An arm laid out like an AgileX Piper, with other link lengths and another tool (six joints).
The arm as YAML. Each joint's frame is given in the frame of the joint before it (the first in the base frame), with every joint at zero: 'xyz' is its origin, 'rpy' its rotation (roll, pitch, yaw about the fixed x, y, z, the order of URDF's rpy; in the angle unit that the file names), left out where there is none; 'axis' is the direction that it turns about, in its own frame. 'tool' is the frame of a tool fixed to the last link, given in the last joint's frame.
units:
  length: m
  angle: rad
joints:
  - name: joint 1
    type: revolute
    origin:
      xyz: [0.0, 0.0, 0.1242]
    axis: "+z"
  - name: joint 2
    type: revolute
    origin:
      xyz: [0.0, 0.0, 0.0]
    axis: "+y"
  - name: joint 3
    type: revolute
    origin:
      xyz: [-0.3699, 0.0, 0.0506]
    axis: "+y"
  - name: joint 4
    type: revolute
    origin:
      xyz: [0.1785, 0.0, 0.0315]
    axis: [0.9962, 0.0, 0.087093]
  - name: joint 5
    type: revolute
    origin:
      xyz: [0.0, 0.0, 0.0]
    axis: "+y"
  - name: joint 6
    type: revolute
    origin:
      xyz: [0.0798, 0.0, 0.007]
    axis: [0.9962, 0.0, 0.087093]
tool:
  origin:
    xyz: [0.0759, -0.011, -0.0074]
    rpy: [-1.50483, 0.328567, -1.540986]
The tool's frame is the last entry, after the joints.
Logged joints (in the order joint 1, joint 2, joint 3, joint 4, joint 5, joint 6), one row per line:
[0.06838 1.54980 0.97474 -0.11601 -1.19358 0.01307]
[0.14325 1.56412 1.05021 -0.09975 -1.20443 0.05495]
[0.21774 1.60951 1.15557 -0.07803 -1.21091 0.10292]
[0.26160 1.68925 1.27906 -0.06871 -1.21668 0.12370]
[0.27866 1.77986 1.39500 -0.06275 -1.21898 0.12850]
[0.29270 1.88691 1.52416 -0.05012 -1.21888 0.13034]
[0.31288 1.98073 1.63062 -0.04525 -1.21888 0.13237]
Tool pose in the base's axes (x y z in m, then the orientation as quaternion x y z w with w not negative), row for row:
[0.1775 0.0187 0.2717 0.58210 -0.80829 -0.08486 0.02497]
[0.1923 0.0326 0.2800 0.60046 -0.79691 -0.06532 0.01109]
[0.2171 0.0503 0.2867 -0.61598 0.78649 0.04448 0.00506]
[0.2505 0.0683 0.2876 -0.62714 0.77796 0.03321 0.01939]
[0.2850 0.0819 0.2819 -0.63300 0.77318 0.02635 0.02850]
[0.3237 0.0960 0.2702 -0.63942 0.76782 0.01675 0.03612]
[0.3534 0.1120 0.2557 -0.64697 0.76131 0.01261 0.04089]
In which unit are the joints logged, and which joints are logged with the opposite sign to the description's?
The joints are logged in radians. Opposite sign: joint 3, joint 4, joint 5.
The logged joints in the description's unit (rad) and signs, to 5 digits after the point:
[0.06838 1.54980 -0.97474 0.11601 1.19358 0.01307]
[0.14325 1.56412 -1.05021 0.09975 1.20443 0.05495]
[0.21774 1.60951 -1.15557 0.07803 1.21091 0.10292]
[0.26160 1.68925 -1.27906 0.06871 1.21668 0.12370]
[0.27866 1.77986 -1.39500 0.06275 1.21898 0.12850]
[0.29270 1.88691 -1.52416 0.05012 1.21888 0.13034]
[0.31288 1.98073 -1.63062 0.04525 1.21888 0.13237]

